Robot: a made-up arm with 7 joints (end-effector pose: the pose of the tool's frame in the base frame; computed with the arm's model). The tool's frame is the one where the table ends. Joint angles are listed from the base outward.
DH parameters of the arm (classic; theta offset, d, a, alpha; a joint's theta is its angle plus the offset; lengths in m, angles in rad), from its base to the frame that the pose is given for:
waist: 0 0.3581 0 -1.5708
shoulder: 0 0 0 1.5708
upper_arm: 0 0.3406 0.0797 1.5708
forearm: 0 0 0.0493 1.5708
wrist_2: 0 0.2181 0 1.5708
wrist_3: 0 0 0.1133 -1.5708
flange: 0 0.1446 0 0
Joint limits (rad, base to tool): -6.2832..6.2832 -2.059..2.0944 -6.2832..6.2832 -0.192..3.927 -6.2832..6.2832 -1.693..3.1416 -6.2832..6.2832
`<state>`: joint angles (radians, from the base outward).
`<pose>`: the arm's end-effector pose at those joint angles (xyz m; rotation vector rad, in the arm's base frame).
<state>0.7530 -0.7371 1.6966 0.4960 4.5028 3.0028 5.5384</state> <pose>-0.2297 0.0658 0.6486 0.6413 -0.2249 0.5245</pose>
Working (the frame after each row of the table, in the pose's form):
after waist: 0.0000 0.0000 0.3581 -1.4894 -0.5888 0.5888
after shoulder: 0.0000 0.0000 0.3581 0.2773 -0.7013 0.7180
after upper_arm: -0.2265 -0.1039 0.6036 0.2810 1.0248 2.2063
after forearm: -0.2704 -0.0861 0.6173 -0.6913 -2.7022 -1.1791
after wrist_2: -0.2538 0.0706 0.4665 -0.4676 1.6989 -0.7433
after wrist_3: -0.2239 0.1555 0.5353 0.5452 -0.4683 1.2385

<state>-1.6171 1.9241 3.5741 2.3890 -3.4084 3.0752 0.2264</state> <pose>-0.0571 -0.4800 0.1784 -1.1195 1.7367 0.8078</pose>
Working (the frame after each row of the table, in the pose's form):
after waist: 0.0000 0.0000 0.3581 -1.1870 1.2432 -1.2432
after shoulder: 0.0000 0.0000 0.3581 1.5046 1.4365 -1.0488
after upper_arm: -0.0493 -0.3427 0.3081 -1.5804 0.4807 -2.4929
after forearm: -0.0352 -0.3637 0.2658 1.2408 0.5147 -1.2867
after wrist_2: -0.1067 -0.5568 0.3377 1.7815 0.0353 1.9733
after wrist_3: -0.1047 -0.6043 0.2349 -1.2888 1.5750 0.6677

